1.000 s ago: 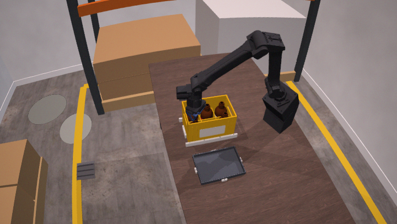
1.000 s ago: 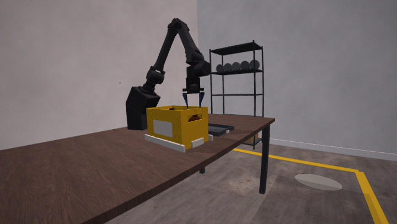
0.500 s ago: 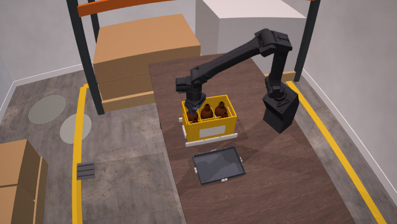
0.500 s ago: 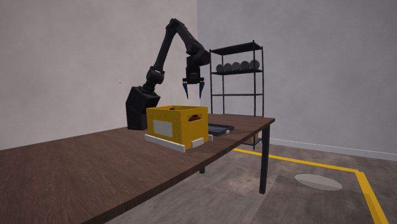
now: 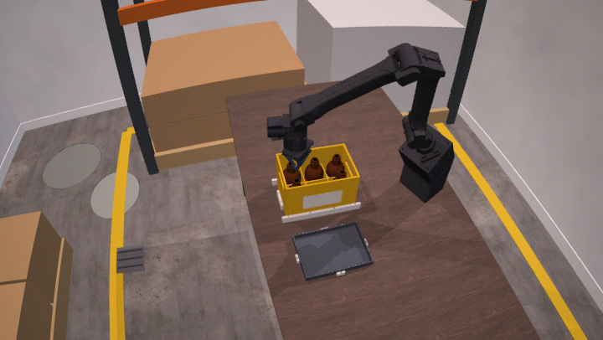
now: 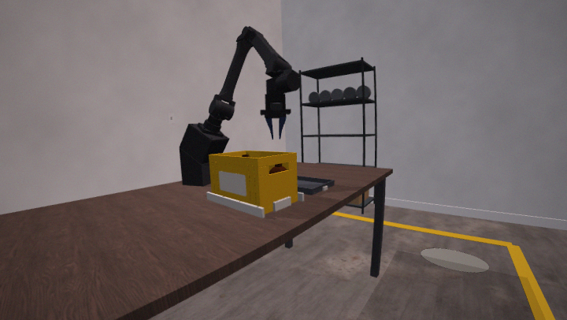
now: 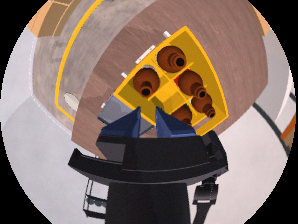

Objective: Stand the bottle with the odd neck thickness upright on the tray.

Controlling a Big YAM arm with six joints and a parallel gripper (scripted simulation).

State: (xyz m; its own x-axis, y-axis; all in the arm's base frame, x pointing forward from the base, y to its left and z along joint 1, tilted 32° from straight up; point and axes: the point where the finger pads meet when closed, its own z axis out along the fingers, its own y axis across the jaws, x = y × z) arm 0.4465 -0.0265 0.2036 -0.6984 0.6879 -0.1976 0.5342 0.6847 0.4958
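Right now my hand is 14 cm above the glass bottle. The rest, counted from my hand: dark tray (11 cm behind, 22 cm to the left, 22 cm below); then yellow crate (8 cm behind, 6 cm to the right, 15 cm below).
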